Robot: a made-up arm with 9 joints. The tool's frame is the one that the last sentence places.
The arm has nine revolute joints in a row. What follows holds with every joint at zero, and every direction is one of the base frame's. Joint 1 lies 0.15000 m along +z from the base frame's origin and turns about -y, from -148.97 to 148.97 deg. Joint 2 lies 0.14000 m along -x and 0.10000 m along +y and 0.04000 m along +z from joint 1 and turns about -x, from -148.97 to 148.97 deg. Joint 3 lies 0.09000 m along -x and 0.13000 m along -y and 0.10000 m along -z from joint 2 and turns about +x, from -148.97 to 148.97 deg. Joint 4 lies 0.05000 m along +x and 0.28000 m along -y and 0.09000 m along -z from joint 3 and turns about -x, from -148.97 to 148.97 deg. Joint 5 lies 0.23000 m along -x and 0.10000 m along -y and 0.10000 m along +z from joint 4 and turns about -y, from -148.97 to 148.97 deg. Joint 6 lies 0.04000 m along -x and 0.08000 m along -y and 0.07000 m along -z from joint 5 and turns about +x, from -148.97 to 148.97 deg. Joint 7 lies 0.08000 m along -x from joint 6 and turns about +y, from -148.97 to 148.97 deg. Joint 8 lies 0.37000 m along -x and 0.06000 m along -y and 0.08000 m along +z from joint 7 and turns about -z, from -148.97 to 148.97 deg. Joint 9 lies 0.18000 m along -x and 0.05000 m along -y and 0.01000 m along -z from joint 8 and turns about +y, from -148.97 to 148.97 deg. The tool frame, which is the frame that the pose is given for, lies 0.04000 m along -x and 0.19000 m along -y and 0.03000 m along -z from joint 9; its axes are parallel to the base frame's.
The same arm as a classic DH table. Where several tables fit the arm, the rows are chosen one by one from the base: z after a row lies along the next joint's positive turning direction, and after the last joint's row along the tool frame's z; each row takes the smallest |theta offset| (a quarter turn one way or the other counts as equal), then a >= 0, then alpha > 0; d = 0 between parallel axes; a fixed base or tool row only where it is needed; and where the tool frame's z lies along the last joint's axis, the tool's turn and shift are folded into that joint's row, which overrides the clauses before.
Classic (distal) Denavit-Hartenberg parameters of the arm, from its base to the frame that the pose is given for. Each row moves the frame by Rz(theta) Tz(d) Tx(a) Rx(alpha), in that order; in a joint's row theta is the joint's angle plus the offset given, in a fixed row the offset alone. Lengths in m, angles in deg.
base (fixed): a 0  alpha 90  d 0.15  theta offset 0
joint 1: a 0.04  alpha -90  d -0.1  theta offset 90
joint 2: a -0.164  alpha 180  d 0  theta offset 52.43
joint 3: a -0.2941  alpha 180  d 0  theta offset -19.75
joint 4: a 0.1  alpha 90  d 0.41  theta offset -72.18
joint 5: a -0.07  alpha 90  d 0.18  theta offset 0
joint 6: a 0  alpha 90  d -0.12  theta offset 0
joint 7: a 0.37  alpha 90  d -0.06  theta offset -90
joint 8: a 0.18  alpha -90  d -0.07  theta offset 0
joint 9: a 0.04  alpha -90  d -0.24  theta offset 0
tool (fixed): a 0  alpha 0  d -0.03  theta offset 180
Joint limits (deg, base to tool): -148.97..148.97 -148.97..148.97 -148.97..148.97 -148.97..148.97 -148.97..148.97 -148.97..148.97 -148.97..148.97 -148.97..148.97 -148.97..148.97

